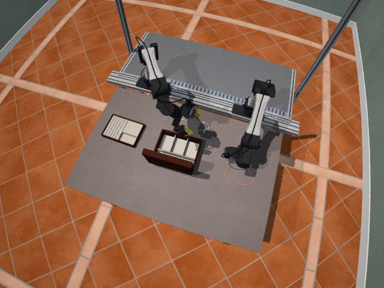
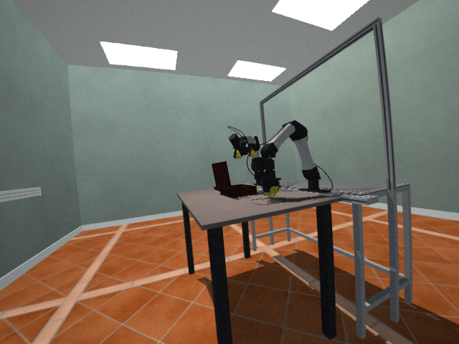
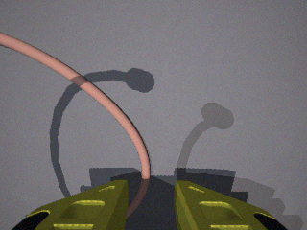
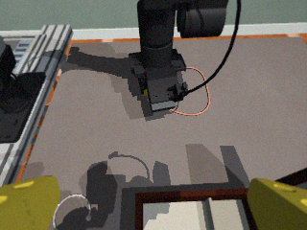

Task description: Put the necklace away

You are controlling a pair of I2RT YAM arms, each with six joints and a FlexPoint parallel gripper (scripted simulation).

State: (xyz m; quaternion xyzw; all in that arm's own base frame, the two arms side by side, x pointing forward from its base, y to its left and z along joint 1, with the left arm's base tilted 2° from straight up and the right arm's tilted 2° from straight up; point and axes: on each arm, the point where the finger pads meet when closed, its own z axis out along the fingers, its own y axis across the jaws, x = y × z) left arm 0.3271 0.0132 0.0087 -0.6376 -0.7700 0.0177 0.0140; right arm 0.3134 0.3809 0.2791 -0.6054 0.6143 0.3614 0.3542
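My left hand is 80 mm short of the dark red jewelry box, 340 mm to the left of it and 90 mm below it. The rest, counted from my left hand: bangle (150 mm behind, 250 mm to the right, 20 mm below); then divided tray (30 mm ahead, 680 mm to the right, 20 mm below).
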